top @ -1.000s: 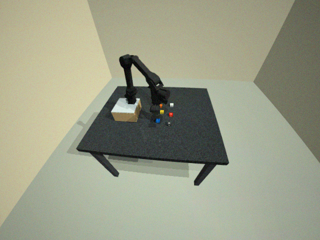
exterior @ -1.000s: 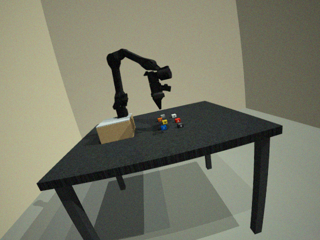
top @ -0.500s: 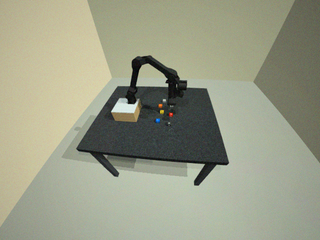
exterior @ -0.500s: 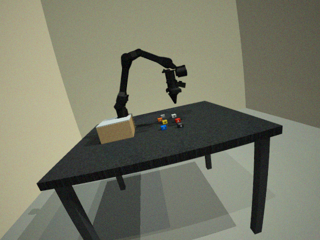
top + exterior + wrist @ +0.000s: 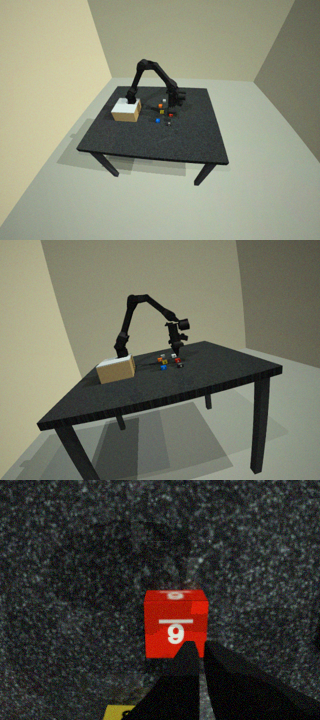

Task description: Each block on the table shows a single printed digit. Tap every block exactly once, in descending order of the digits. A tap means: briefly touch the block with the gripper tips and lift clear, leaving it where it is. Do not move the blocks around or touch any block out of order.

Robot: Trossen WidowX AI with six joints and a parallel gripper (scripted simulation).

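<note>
Now: gripper tip 1 cm to the right of the red block and 3 cm above it. The rest, counted from my gripper tip: blue block (11 cm behind, 8 cm to the right, 3 cm below); black block (1 cm behind, 10 cm to the right, 3 cm below); yellow block marked 3 (9 cm behind, 4 cm to the left, 3 cm below).
</note>
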